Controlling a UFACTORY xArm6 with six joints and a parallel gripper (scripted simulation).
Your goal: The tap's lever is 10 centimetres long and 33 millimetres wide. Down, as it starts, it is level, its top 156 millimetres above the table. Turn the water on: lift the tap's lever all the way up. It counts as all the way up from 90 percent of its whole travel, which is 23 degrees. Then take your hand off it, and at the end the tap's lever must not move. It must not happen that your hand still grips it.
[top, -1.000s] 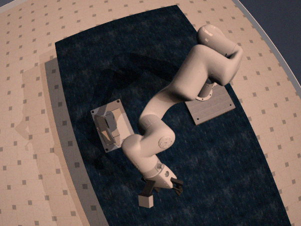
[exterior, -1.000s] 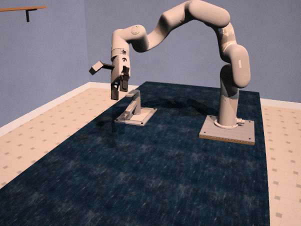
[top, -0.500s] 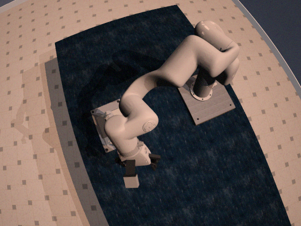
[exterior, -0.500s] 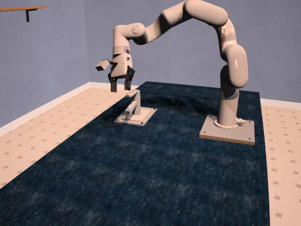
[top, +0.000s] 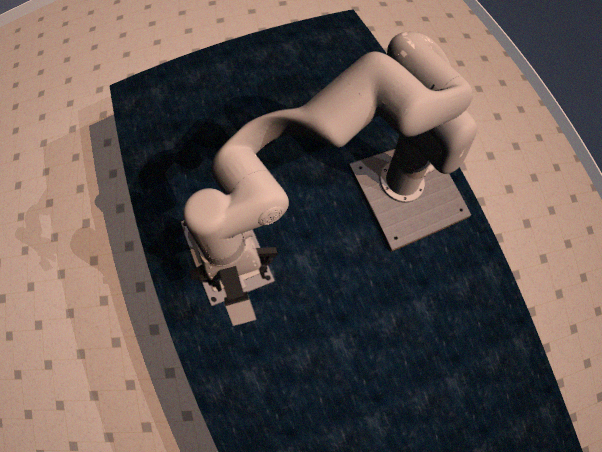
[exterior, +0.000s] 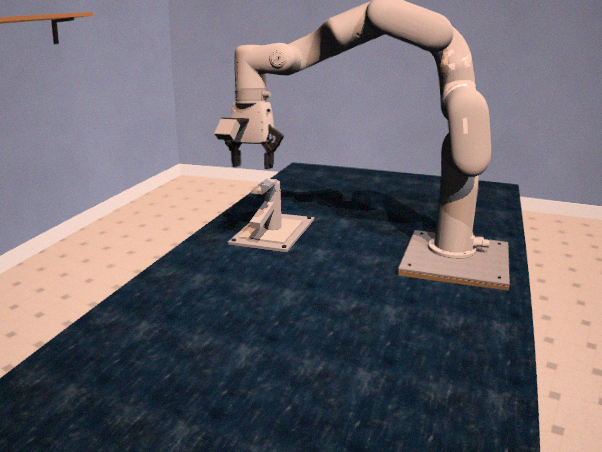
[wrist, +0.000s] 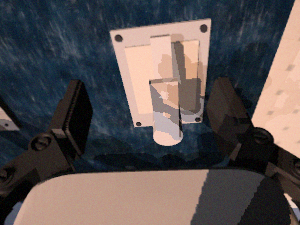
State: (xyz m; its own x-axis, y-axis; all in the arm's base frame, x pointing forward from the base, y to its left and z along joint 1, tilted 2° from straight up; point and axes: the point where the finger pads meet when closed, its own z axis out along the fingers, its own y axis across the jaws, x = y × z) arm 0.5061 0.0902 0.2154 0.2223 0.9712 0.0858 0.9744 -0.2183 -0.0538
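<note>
My hand is 120 mm to the left of the pale lever and 100 mm above it.
</note>
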